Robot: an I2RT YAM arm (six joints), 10 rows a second.
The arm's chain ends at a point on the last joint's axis. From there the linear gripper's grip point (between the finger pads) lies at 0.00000 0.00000 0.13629 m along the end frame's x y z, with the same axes.
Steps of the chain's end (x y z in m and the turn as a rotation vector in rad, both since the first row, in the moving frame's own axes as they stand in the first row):
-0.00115 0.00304 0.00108 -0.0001 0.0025 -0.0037
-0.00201 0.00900 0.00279 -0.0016 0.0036 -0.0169
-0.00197 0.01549 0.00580 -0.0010 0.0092 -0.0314
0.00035 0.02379 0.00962 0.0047 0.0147 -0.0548
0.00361 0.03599 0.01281 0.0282 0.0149 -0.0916
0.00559 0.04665 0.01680 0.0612 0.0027 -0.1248
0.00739 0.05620 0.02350 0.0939 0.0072 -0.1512
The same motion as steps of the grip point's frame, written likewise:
-0.00081 0.00305 0.00108 -0.0001 0.0025 -0.0037
-0.00152 0.00921 0.00279 -0.0016 0.0036 -0.0169
-0.00071 0.01561 0.00579 -0.0010 0.0092 -0.0314
0.00233 0.02309 0.00960 0.0047 0.0147 -0.0548
0.00546 0.03206 0.01274 0.0282 0.0149 -0.0916
0.00544 0.03831 0.01654 0.0612 0.0027 -0.1248
0.00740 0.04340 0.02290 0.0939 0.0072 -0.1512

